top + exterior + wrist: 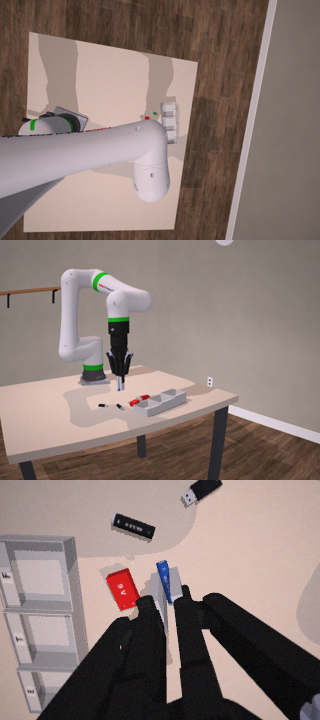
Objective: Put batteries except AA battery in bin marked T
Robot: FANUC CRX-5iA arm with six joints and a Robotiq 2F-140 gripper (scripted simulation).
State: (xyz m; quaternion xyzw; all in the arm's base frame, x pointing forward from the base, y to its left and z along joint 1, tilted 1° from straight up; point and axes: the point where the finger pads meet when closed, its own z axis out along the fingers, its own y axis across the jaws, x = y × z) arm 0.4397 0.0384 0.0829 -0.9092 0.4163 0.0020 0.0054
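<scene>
My hand is 150 mm to the right of the grey bin, 100 mm short of it and 80 mm above it. Round my hand: red block battery: 90 mm below, 60 mm to the left, 30 mm ahead; blue cylindrical battery: 30 mm below; green die: 180 mm to the left, 90 mm below.
</scene>
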